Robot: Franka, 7 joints.
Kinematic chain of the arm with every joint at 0, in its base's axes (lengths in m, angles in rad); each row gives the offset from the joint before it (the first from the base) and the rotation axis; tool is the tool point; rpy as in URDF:
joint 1: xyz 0 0 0.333 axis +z
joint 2: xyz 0 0 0 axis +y
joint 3: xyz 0 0 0.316 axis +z
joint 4: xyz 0.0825 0 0 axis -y
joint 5: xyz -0.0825 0 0.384 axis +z
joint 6: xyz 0 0 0 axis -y
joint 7: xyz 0.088 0 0 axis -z
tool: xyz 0 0 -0.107 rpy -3.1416 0 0
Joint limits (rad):
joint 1: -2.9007..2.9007
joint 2: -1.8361..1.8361
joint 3: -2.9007..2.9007
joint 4: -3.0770..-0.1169
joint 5: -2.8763..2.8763
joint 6: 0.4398..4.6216
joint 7: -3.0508..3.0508
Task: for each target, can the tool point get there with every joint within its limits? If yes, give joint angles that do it. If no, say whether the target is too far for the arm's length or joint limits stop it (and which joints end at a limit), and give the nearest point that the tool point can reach.
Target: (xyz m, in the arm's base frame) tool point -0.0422 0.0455 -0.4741
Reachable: no: joint limits stop it (at a limit: joint 2) | nearest point -0.0754 0.0813 -0.3320 | short by 0.150 m
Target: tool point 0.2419 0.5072 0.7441
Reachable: yes | joints 1.9625 0.4567 -0.8979 -1.1887 1.6185 3.9199 -2.2125
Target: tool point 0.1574 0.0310 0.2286
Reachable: yes | joints -1.3267 0.6502 1.1770 -2.7759 -0.0197 1.0067 2.4810
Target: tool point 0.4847 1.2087 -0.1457
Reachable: no: too far | nearest point 0.2997 0.7474 0.0370 | short by 0.530 m
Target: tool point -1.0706 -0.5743 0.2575
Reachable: no: too far | nearest point -0.7545 -0.4048 0.2798 | short by 0.359 m
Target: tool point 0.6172 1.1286 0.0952
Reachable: no: too far | nearest point 0.4048 0.7402 0.1770 | short by 0.450 m
